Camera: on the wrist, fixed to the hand. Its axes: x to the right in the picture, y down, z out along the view.
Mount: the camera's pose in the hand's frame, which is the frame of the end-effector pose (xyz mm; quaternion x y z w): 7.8 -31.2 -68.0 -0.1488 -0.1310 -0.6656 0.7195
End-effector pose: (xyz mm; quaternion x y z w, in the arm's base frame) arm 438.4 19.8 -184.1 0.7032 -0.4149 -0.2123 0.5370
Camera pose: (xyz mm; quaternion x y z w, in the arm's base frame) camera 504.5 55.3 -189.4 0.6744 0.1308 -0.6640 0.2953
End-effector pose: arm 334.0 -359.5 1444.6 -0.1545 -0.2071 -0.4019 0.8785
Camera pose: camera 330.9 -413.9 1392.8 -0.1567 -0.3071 -0.8845 0.3144
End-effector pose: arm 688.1 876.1 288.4 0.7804 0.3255 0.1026 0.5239
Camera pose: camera 647.5 939.4 288.6 0.2803 0.6697 -0.3287 0.6040
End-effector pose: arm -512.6 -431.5 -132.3 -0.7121 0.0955 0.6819 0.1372
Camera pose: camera -437.9 -423.8 -135.8 -0.5070 -0.5247 0.5068 0.4591
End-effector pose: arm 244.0 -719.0 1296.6 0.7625 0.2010 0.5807 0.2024
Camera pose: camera 177.9 -683.5 1302.5 0.4608 0.5392 0.2131 0.6719
